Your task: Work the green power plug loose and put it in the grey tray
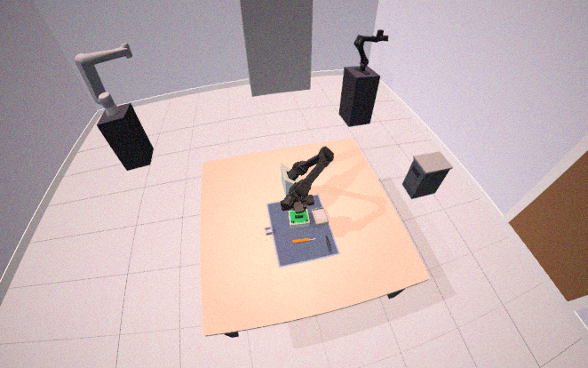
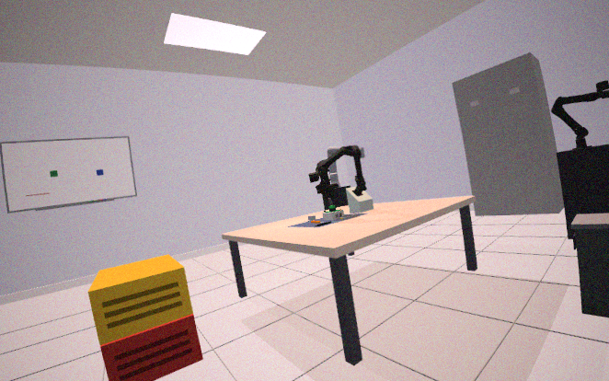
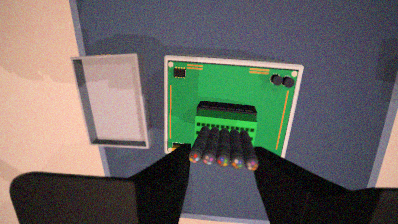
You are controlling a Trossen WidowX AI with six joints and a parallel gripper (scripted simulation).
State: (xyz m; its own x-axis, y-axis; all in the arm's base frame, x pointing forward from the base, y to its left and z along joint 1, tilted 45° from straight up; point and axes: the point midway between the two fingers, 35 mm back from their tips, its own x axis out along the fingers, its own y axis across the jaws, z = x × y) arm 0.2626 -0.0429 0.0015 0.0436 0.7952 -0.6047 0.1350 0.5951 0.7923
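The green power plug lies 40 mm below my gripper tip. The rest, counted from my gripper tip: blue mat 50 mm ahead, 120 mm below.
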